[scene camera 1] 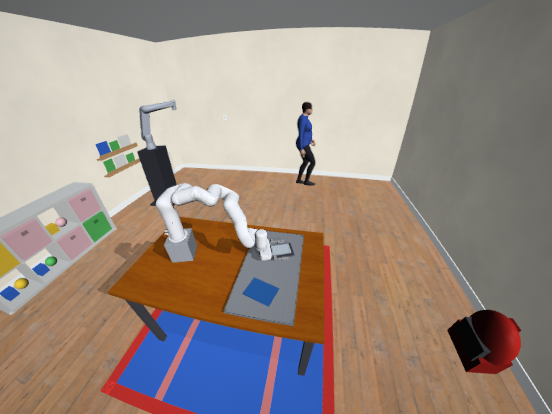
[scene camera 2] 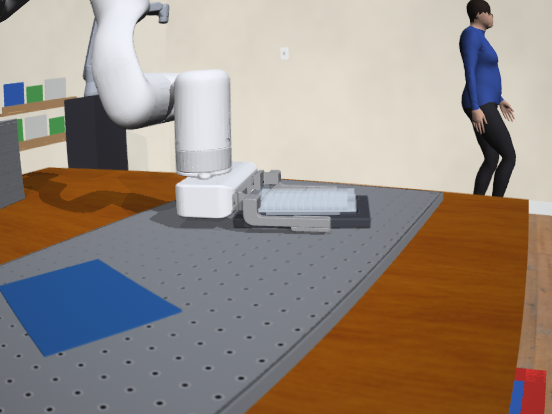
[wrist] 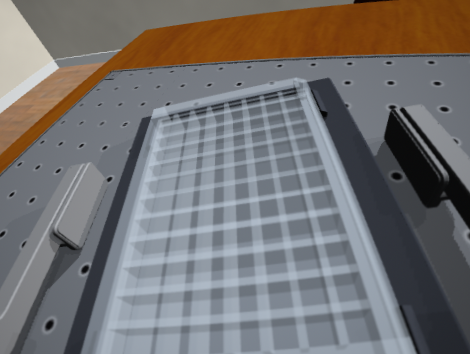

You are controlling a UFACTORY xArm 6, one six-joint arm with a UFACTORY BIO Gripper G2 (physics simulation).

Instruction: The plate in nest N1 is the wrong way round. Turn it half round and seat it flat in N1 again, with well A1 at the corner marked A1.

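Note:
The clear gridded plate [scene camera 1: 282, 249] [scene camera 2: 307, 202] [wrist: 235, 200] lies in the dark nest [scene camera 2: 361, 219] [wrist: 372, 220] and looks flat. The well letters and the corner mark A1 are not legible, so which way round the plate lies cannot be told. My gripper [scene camera 1: 280, 251] [scene camera 2: 317, 207] [wrist: 248, 180] is open and low over the board. Its fingers stand on either side of the nest, with a gap to the plate on both sides in the wrist view. In the scene camera 2 view, the near finger is at nest height and the far finger is mostly hidden behind the plate.
The grey perforated board [scene camera 1: 280, 312] [scene camera 2: 240, 310] [wrist: 175, 82] lies on the wooden table [scene camera 1: 210, 280] [scene camera 2: 425, 300] [wrist: 240, 45]. A flat blue square [scene camera 1: 261, 291] [scene camera 2: 90, 305] lies on the board. A person [scene camera 1: 305, 142] [scene camera 2: 482, 95] stands beyond the table.

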